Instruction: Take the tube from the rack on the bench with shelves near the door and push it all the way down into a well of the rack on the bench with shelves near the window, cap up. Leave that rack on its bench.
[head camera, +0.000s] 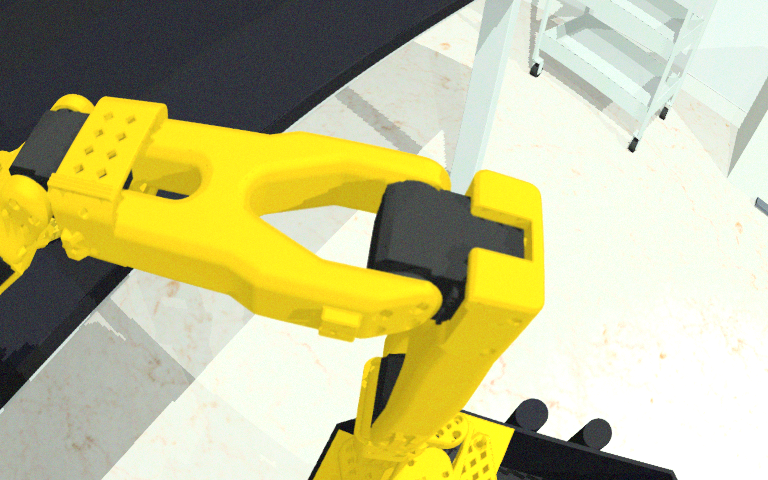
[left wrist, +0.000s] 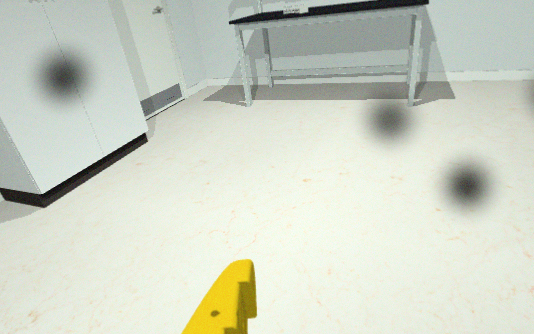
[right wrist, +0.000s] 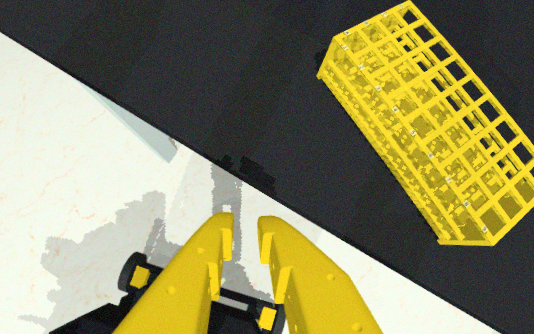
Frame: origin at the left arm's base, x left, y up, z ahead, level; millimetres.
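Seen in the pictures: left hand, its tool point: (left wrist: 253, 279); right hand, its tool point: (right wrist: 233, 229); right arm's base, origin of its link: (head camera: 428, 458).
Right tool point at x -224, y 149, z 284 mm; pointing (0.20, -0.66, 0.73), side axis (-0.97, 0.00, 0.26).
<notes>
A point is followed by its place in that frame.
A yellow grid rack (right wrist: 439, 167) {x -349, y 44, z 370 mm} stands on a black bench top (right wrist: 150, 65) {x -86, y -13, z 410 mm} (head camera: 226, 45) {x -657, y -13, z 376 mm}, at the right of the right wrist view. I see no tube or cap in its wells, though part of the rack is cut off. I cannot tell which bench this is. My right gripper (right wrist: 245, 218) {x -224, y 149, z 284 mm} is shut and empty, with a narrow slit between its jaws; it hangs by the bench's edge, left of and apart from the rack. My left gripper (left wrist: 244, 272) shows one notched jaw over the floor and is fully open. The tube does not show.
In the left wrist view, another black-topped bench (left wrist: 370, 6) {x 311, y -14, z -2814 mm} stands by the far wall, left of it a door (left wrist: 150, 55) {x -1657, y -230, z -3148 mm} and a white cabinet (left wrist: 75, 115) {x -1517, y -349, z -1815 mm}. In the head view, a pale post (head camera: 484, 84) {x -1214, y -397, z 142 mm} rises beside the bench edge, and a shelved trolley (head camera: 594, 70) {x -1767, y -587, z -122 mm} stands beyond.
</notes>
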